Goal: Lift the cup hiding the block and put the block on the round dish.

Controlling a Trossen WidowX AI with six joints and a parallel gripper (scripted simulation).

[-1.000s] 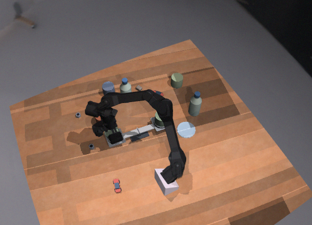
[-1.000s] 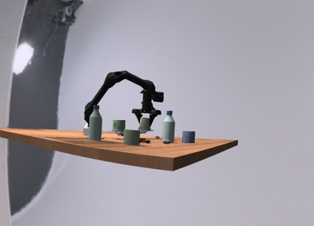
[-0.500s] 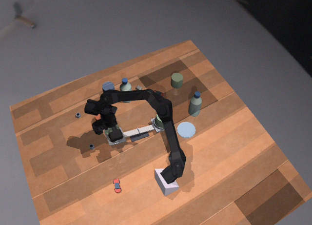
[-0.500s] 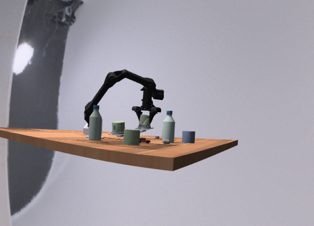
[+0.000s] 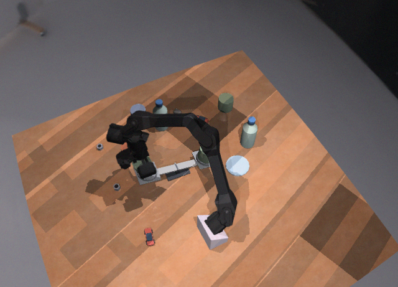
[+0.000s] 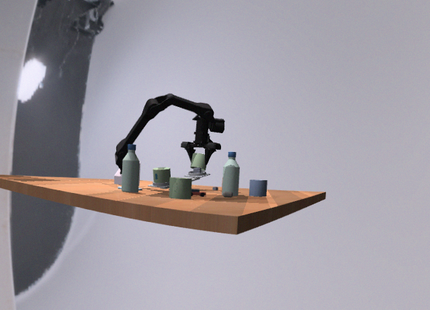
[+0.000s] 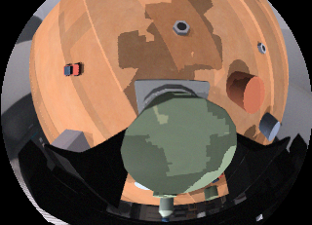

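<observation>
Now: gripper tip 1 cm to the left of the grey block and 3 cm above it. From my gripper tip the other things lie so: orange-brown cylinder: 16 cm ahead, 2 cm to the right, 8 cm below; pale blue round dish: 15 cm behind, 36 cm to the right, 12 cm below; blue cylinder: 33 cm ahead, 14 cm to the right, 8 cm below.
</observation>
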